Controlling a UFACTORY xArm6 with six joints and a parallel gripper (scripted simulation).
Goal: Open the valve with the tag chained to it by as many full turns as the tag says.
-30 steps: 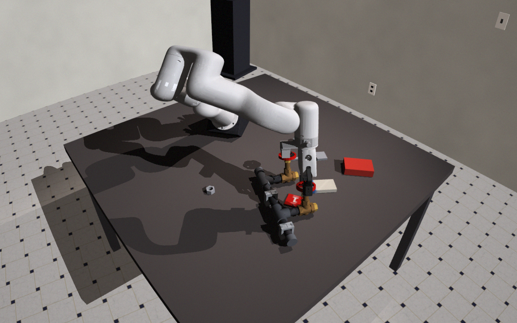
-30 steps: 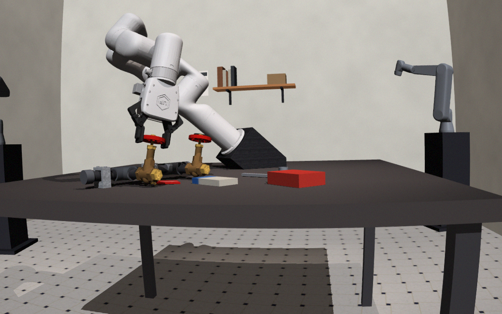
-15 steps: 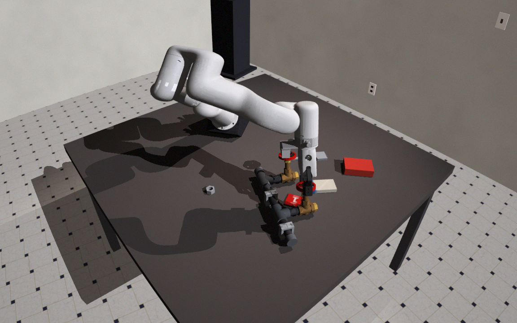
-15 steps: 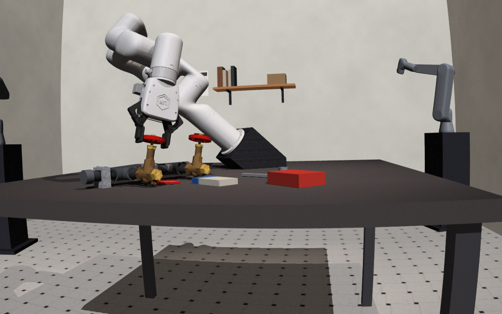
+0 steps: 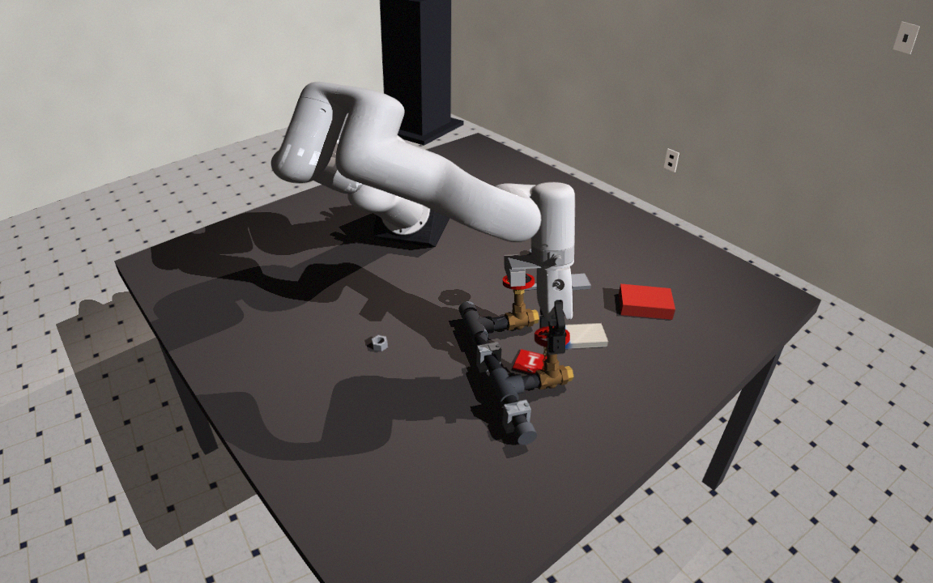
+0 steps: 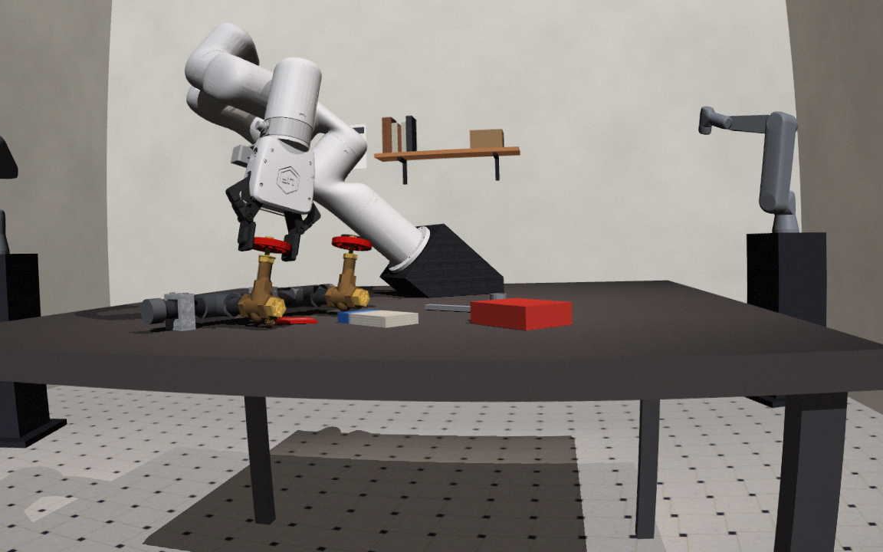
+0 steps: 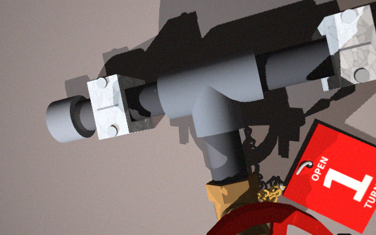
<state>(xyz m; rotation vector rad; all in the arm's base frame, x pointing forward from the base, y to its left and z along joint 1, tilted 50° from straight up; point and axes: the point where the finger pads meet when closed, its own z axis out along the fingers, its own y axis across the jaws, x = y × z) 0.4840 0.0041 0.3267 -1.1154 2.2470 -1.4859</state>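
Right now the red tag is 110 mm below my hand, 50 mm behind it and 20 mm to the left of it. From my hand the other things lie so: grey nut 330 mm behind, 110 mm to the right, 110 mm below; cable-tie box 150 mm to the left, 110 mm below; grey flat tool 310 mm to the left, 120 mm behind, 110 mm below.
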